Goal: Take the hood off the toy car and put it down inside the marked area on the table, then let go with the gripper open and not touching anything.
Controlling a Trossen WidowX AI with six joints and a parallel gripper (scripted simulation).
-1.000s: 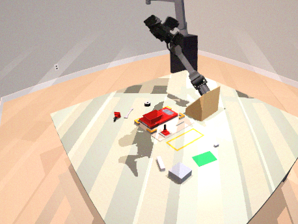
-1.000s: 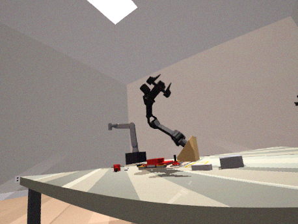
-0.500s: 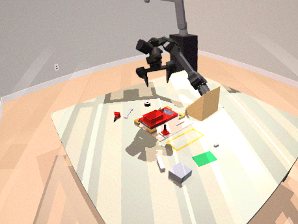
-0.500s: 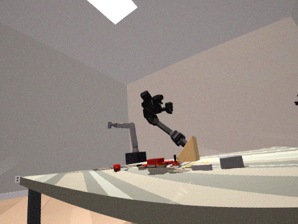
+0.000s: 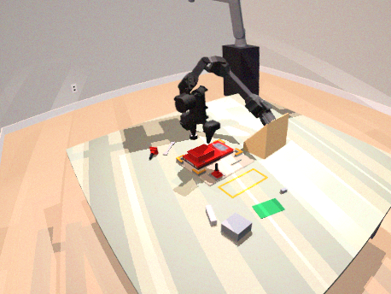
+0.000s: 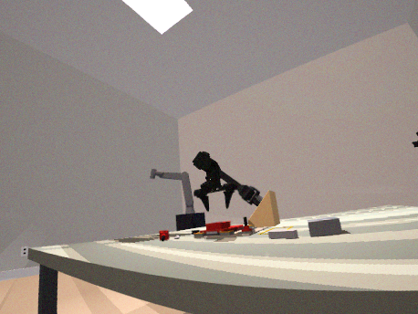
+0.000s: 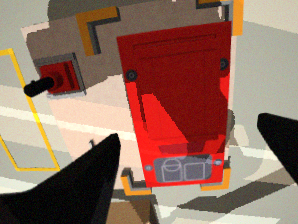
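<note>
My gripper tip is now 60 mm above the red hood. Also, from my gripper tip: green patch 400 mm to the left, 100 mm below; then white bar 180 mm ahead, 300 mm to the left, 90 mm below.
</note>
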